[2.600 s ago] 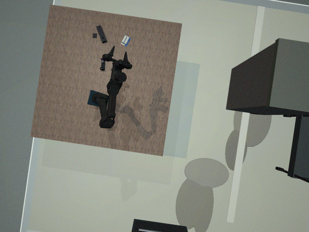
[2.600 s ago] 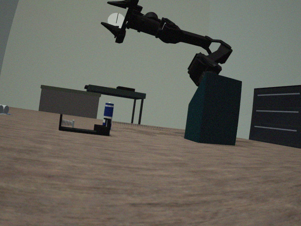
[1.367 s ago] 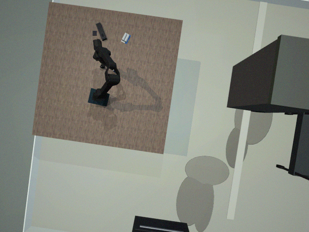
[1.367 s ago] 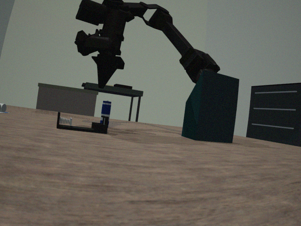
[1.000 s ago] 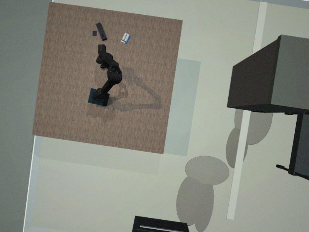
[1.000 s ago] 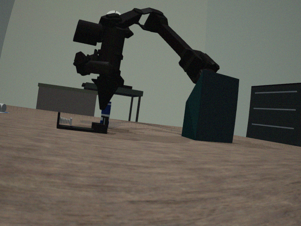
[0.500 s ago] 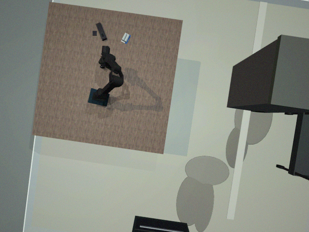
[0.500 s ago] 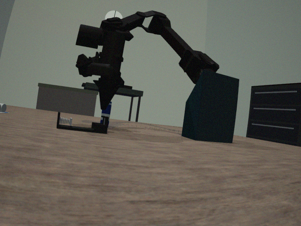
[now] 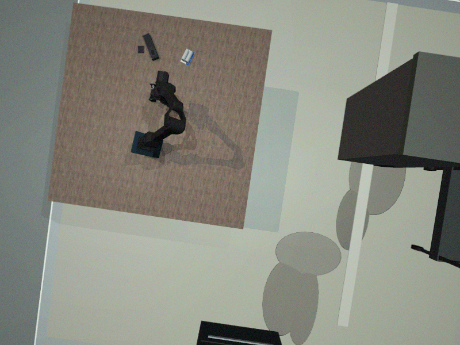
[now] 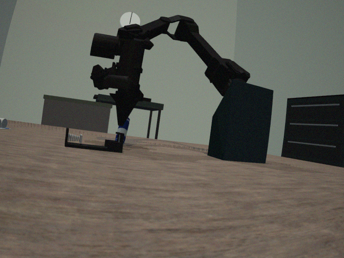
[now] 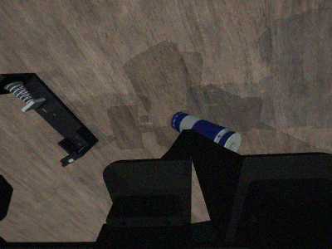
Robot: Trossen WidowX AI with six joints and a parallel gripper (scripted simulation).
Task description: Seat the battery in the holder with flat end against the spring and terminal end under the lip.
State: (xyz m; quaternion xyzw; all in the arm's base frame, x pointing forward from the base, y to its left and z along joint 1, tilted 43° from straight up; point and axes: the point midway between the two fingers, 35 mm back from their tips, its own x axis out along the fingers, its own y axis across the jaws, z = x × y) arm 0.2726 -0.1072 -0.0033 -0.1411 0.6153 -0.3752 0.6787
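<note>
Now: the battery 1 cm to the right of my gripper tip, 1 cm below it and 1 cm behind it. From my gripper tip the other things lie so: dark square 32 cm ahead, 28 cm to the left, 4 cm below.
</note>
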